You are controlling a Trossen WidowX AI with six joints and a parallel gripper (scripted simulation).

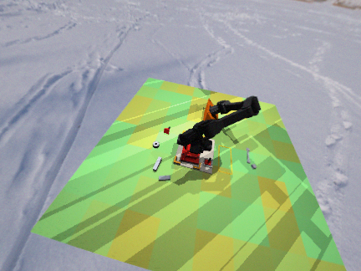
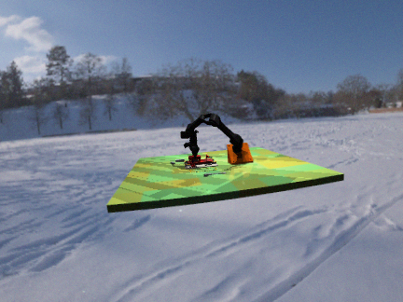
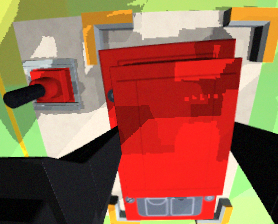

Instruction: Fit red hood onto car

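My gripper tip is 10 mm below the red hood. Also, from my gripper tip: white jig 30 mm behind, 20 mm to the left, 40 mm below; wheel 10 mm behind, 220 mm to the right, 40 mm below; grey socket 30 mm ahead, 110 mm to the left, 20 mm below.
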